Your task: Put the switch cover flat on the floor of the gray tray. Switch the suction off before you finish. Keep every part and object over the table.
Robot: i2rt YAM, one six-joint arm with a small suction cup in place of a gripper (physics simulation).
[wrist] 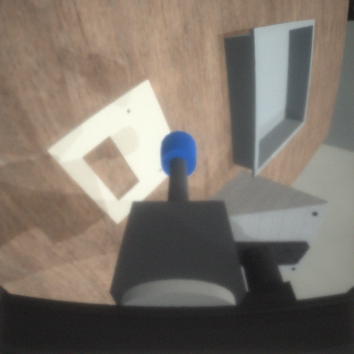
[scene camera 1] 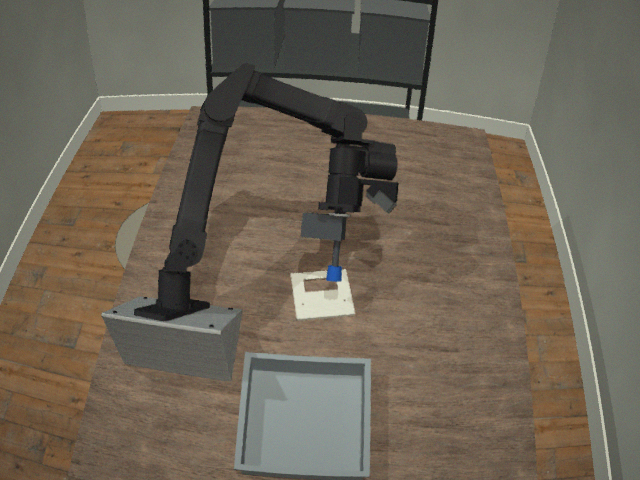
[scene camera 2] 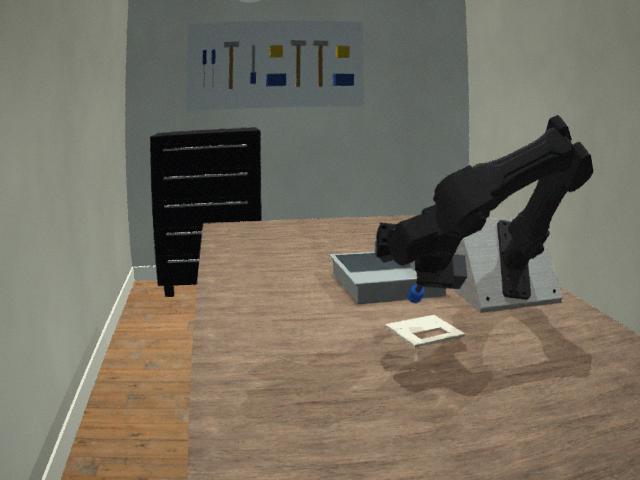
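Note:
The cream switch cover (scene camera 1: 315, 305) (scene camera 2: 433, 319) (wrist: 148, 115) lies flat on the table, outside the tray. It has a rectangular opening and small screw holes. My gripper, a blue suction cup (scene camera 1: 333, 274) (scene camera 2: 415, 294) (wrist: 178, 150) on a thin dark rod, hangs above the cover with a visible gap, holding nothing. Its suction is open. In the wrist view it overlaps the cover's edge. The gray tray (scene camera 1: 366, 413) (scene camera 2: 392, 291) (wrist: 242, 100) stands apart from the cover, with an empty floor and raised walls. In the second scene view the arm hides part of it.
The arm's slanted metal base block (scene camera 1: 175, 346) (scene camera 2: 478, 279) (wrist: 280, 220) stands on the table (scene camera 1: 439, 310) (scene camera 2: 289, 361) beside the tray. A black drawer cabinet (scene camera 2: 206, 165) stands beyond the table's far edge, and a rack (scene camera 1: 206, 46) stands behind it in the first scene view.

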